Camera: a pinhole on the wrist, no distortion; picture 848 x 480 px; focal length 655.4 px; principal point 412.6 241.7 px. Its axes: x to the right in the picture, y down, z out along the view. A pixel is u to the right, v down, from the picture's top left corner.
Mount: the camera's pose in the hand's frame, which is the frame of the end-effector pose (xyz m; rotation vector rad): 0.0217 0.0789 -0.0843 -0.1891 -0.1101 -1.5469
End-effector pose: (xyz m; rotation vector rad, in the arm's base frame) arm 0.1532 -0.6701 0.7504 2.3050 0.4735 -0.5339
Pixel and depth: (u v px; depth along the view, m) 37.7 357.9 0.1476
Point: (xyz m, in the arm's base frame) 0.2781 -0.8204 0.8020
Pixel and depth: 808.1 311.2 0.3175
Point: 0.1315 -0.8100 0.5130
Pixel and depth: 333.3 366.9 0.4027
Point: 0.2783 -0.9995 0.6101
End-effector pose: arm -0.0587 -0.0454 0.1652 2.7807 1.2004 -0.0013
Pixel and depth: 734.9 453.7 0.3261
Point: 0.0424 0.0441 -0.1017
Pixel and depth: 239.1 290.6 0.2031
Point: 0.1008 -0.1393 0.0775
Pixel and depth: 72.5 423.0 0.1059
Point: 0.0906 -0.1108 0.1709
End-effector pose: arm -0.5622 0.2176 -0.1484 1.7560 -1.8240 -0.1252
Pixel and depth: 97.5 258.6 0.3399
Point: -0.9303 0.1423 -0.1714
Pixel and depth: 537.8 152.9 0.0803
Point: -0.6299 0.2138 -0.1051
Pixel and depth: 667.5 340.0 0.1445
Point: -0.6364 0.1534 -0.1614
